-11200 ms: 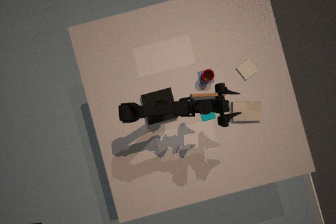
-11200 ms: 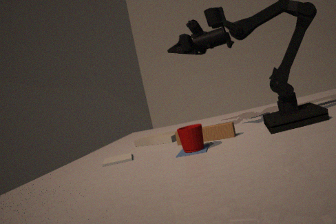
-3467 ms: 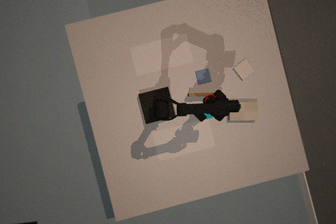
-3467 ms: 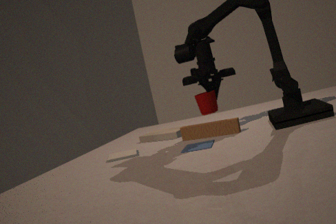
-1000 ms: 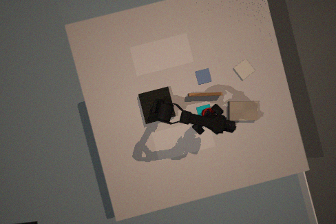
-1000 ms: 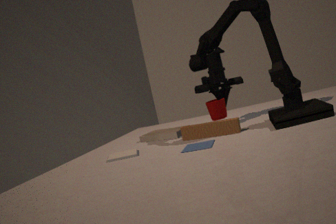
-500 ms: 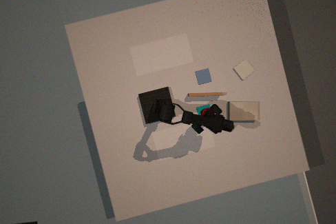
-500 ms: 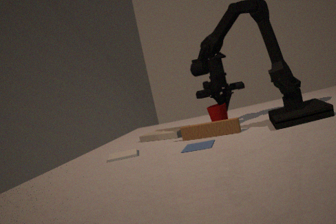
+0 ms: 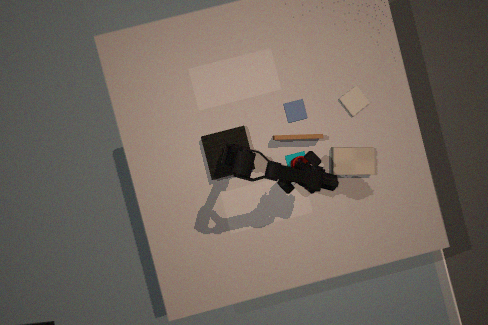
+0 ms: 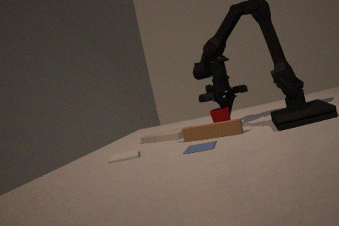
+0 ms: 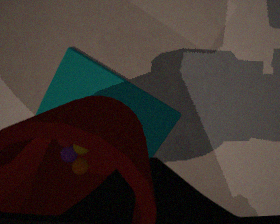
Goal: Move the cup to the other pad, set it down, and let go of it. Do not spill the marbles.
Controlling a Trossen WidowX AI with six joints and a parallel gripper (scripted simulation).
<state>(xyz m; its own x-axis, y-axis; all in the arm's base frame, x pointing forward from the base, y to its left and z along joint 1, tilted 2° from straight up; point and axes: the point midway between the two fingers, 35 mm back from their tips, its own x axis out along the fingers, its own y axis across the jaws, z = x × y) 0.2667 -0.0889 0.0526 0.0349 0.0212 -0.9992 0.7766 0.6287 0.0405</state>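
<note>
Now: gripper tip 2 cm short of the teal pad, 2 cm to the right of it and 5 cm above it. Also, from my gripper tip: red cup: 2 cm ahead, 2 cm to the left; then blue pad: 4 cm ahead, 25 cm to the left, 5 cm below; then long wooden block: 3 cm ahead, 14 cm to the left, 3 cm below.
</note>
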